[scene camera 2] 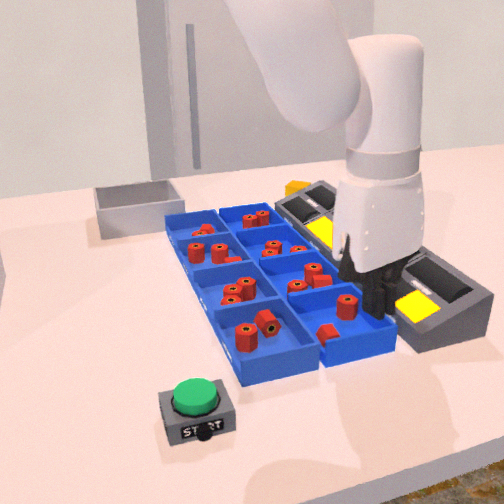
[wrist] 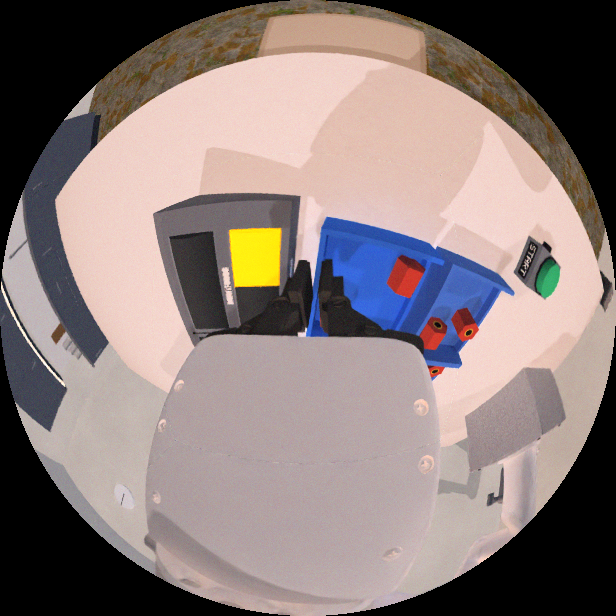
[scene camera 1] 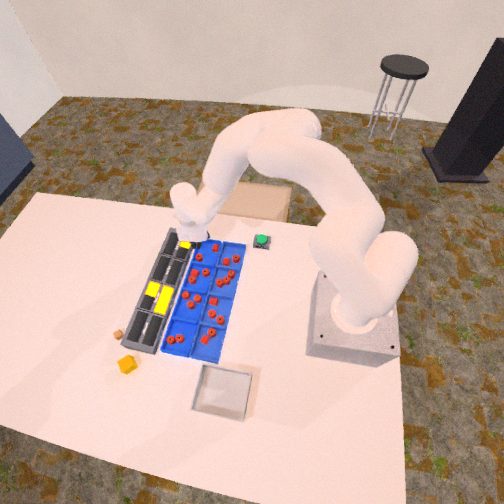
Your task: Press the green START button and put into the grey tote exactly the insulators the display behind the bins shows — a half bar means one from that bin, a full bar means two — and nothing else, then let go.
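Note:
The blue tray of bins [scene camera 1: 205, 300] holds red insulators [scene camera 2: 347, 306] in each compartment. The grey display [scene camera 1: 157, 290] beside it shows yellow bars: a half bar at the far end [scene camera 1: 185, 245], and a half bar [scene camera 1: 152, 288] next to a full bar [scene camera 1: 164, 300] further along. My gripper [scene camera 2: 375, 305] hangs low at the seam between the display and the end bin, fingers together, with nothing seen between them; the wrist view [wrist: 313, 275] shows the same. The green START button [scene camera 2: 195, 396] sits apart from the tray. The grey tote [scene camera 1: 222, 391] looks empty.
An orange cube [scene camera 1: 127, 364] and a small brown block [scene camera 1: 118, 334] lie on the table beside the display. The robot base [scene camera 1: 352, 325] stands on the right side of the table. A cardboard box [scene camera 1: 255, 200] sits behind the table.

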